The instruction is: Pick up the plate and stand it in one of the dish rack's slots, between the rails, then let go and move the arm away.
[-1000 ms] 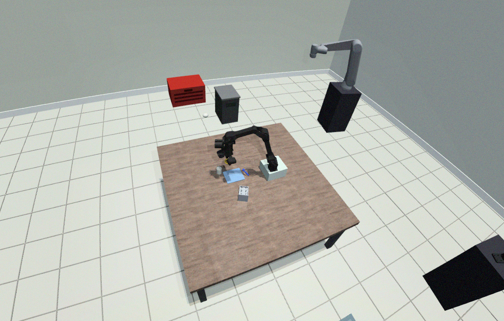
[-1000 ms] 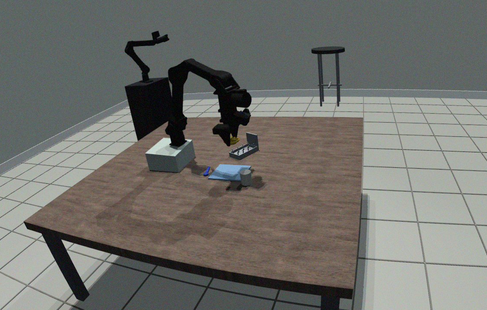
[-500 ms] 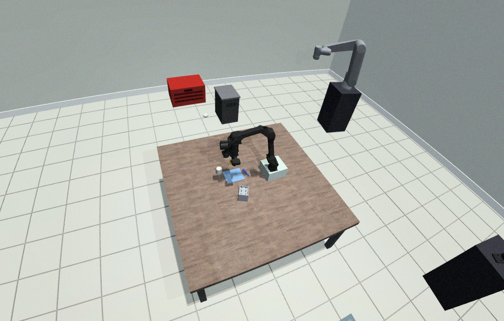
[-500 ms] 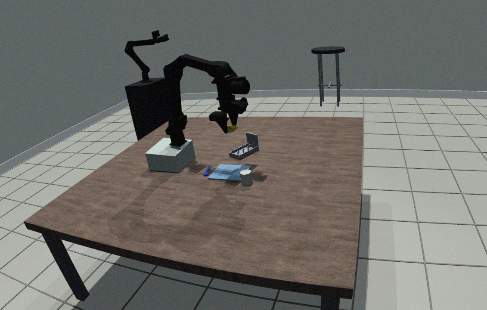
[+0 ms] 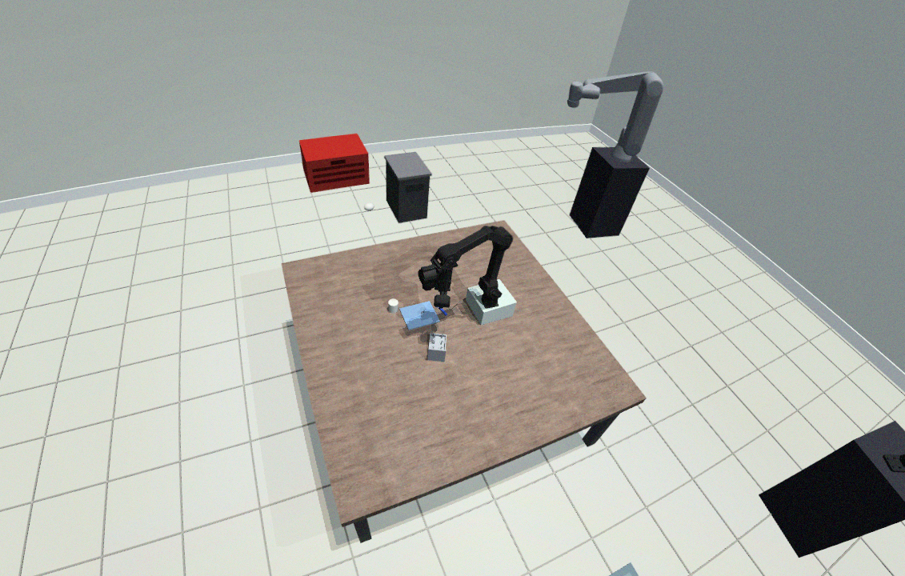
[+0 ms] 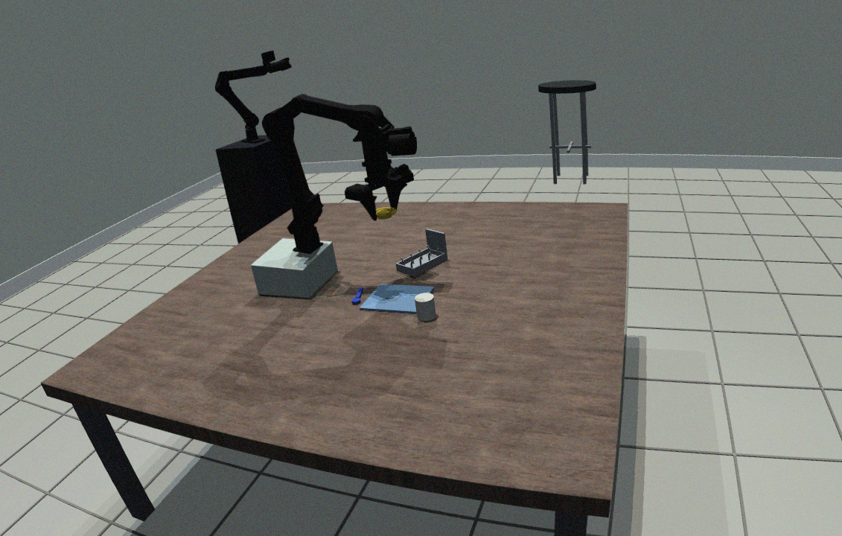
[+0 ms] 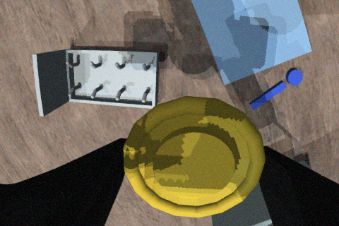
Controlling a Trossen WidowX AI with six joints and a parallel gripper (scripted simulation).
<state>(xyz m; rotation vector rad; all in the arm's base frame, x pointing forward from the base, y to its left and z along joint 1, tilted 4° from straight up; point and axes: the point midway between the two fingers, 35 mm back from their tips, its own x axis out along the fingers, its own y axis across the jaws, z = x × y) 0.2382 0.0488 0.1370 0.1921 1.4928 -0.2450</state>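
The grey dish rack lies 160 mm below my gripper tip, 100 mm to the left of it and 30 mm ahead of it. Round my gripper tip: yellow plate (10 mm above); blue mat (180 mm below, 100 mm to the right, 70 mm ahead); white cup (180 mm ahead, 160 mm below, 150 mm to the right).
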